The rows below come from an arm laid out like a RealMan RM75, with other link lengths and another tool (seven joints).
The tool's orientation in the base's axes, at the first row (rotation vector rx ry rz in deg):
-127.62 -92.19 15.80
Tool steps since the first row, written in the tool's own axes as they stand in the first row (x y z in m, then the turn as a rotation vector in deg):
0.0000 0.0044 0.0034 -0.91 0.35 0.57
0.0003 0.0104 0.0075 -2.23 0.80 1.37
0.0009 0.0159 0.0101 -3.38 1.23 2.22
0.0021 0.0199 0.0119 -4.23 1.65 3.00
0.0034 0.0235 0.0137 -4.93 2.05 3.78
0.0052 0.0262 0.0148 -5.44 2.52 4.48
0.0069 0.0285 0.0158 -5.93 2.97 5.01
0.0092 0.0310 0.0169 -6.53 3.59 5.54
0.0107 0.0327 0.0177 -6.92 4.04 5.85
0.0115 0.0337 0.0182 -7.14 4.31 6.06
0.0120 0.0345 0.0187 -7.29 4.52 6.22
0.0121 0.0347 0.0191 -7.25 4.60 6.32
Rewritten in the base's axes. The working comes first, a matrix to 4 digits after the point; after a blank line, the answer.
The tool's axes in the first row as the columns of a matrix, in the base's axes (used below as rounded here):
0.3260 0.8693 -0.3715
0.9434 -0.2739 0.1870
0.0608 -0.4114 -0.9094

0.0026 -0.0006 -0.0049 -0.20 -0.85 -0.72
0.0064 -0.0012 -0.0111 -0.54 -2.07 -1.71
0.0104 -0.0016 -0.0157 -0.86 -3.11 -2.73
0.0136 -0.0012 -0.0189 -1.06 -3.88 -3.66
0.0164 -0.0007 -0.0219 -1.23 -4.51 -4.58
0.0190 0.0005 -0.0239 -1.25 -4.98 -5.44
0.0212 0.0017 -0.0257 -1.21 -5.47 -6.14
0.0237 0.0033 -0.0276 -1.07 -6.11 -6.91
0.0253 0.0044 -0.0289 -0.92 -6.54 -7.40
0.0263 0.0050 -0.0297 -0.83 -6.78 -7.72
0.0270 0.0054 -0.0305 -0.76 -6.95 -7.96
0.0270 0.0055 -0.0309 -0.71 -6.92 -8.08

